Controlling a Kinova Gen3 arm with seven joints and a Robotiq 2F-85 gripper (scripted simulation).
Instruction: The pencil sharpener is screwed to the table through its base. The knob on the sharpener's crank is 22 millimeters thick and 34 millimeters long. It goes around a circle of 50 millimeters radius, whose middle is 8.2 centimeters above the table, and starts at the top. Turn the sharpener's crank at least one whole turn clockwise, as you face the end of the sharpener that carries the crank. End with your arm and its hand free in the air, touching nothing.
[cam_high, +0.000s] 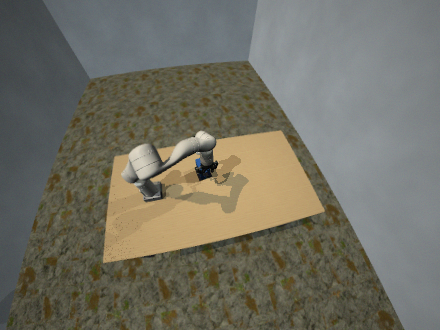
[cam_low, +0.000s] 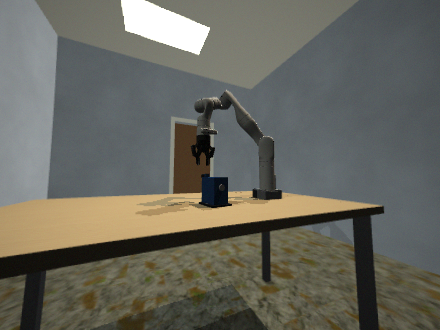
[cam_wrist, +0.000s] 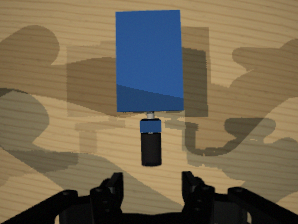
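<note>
The black knob is 2 cm to the left of my hand and 7 cm below it.
</note>
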